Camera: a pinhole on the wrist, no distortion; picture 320 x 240 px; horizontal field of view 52.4 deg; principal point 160.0 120.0 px. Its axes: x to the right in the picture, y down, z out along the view. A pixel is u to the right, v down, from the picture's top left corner.
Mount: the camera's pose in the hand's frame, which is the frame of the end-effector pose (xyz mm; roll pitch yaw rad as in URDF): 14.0 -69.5 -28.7 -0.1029 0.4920 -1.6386
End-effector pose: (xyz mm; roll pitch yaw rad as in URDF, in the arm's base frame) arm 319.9 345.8 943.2 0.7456 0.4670 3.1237
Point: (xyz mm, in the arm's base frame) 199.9 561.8 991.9
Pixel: 15 194
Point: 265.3 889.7 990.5
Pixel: 181 112
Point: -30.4 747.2 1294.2
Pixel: outside the picture
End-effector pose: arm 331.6 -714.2 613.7 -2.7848 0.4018 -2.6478
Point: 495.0 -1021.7 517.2
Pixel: 250 129
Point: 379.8 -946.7 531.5
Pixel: 214 231
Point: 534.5 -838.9 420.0
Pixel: 43 36
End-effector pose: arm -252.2 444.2 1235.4 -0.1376 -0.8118 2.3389
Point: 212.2 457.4 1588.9
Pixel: 208 116
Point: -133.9 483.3 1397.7
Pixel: 112 217
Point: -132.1 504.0 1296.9
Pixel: 222 109
